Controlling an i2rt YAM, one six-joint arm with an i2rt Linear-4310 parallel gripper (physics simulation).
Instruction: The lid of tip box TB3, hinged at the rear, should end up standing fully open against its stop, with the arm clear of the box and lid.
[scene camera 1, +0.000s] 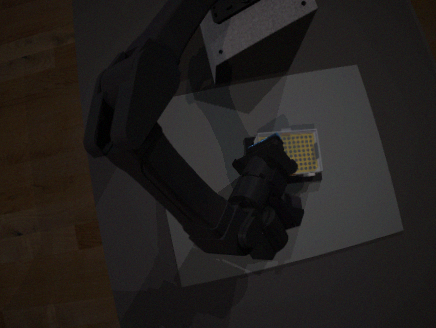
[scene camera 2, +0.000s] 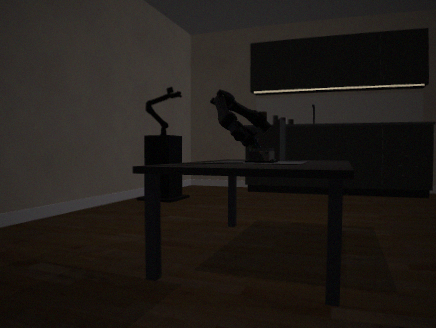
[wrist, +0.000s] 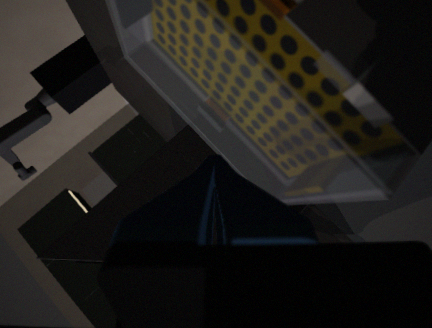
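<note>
Tip box TB3 (scene camera 1: 305, 155) (scene camera 2: 261, 157), with a yellow perforated rack (scene camera 1: 302, 150) (wrist: 245, 75) and a dark base, sits on the pale mat. Its clear lid (wrist: 165, 82) appears raised and tilted over the rack in the wrist view; its exact angle cannot be told. My gripper (scene camera 1: 265, 141) (wrist: 214, 165) is shut and empty, with blue fingertips. The tips are close to the lid's rim in the wrist view; whether they touch is unclear. In scene camera 1 the gripper covers the box's left part. The hinge cannot be made out.
The pale mat (scene camera 1: 350, 200) lies on the dark table (scene camera 2: 240, 171). A speckled grey block (scene camera 1: 260, 32) stands behind the mat. My forearm (scene camera 1: 185, 185) spans the mat's left side. Another arm (scene camera 2: 157, 116) stands on a black pedestal (scene camera 2: 162, 150) beyond the table.
</note>
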